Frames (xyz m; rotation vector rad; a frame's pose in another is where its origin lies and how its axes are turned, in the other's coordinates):
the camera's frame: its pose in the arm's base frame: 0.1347 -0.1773 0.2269 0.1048 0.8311 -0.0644
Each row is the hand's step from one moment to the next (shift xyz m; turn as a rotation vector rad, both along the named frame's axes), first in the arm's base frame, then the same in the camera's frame.
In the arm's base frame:
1: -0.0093 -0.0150 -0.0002 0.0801 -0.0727 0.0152
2: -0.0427 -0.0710 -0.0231 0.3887 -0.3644 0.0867
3: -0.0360 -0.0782 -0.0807 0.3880 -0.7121 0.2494
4: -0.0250 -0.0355 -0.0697 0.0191 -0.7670 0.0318
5: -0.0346 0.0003 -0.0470 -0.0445 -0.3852 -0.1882
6: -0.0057 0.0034 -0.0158 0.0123 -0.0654 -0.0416
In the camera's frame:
1: -0.0059 -0.0158 -0.0052 0.0438 -0.0633 0.0775
2: -0.0105 -0.0762 -0.0384 0.2031 -0.3178 0.3862
3: 0.0368 -0.0866 -0.0712 0.0878 -0.6521 0.5357
4: 0.0353 -0.0424 -0.0608 0.0016 -0.7575 0.1259
5: 0.0115 -0.0063 -0.0569 0.1155 -0.3996 -0.1131
6: 0.0078 0.0017 -0.0152 0.0401 -0.0665 -0.0111

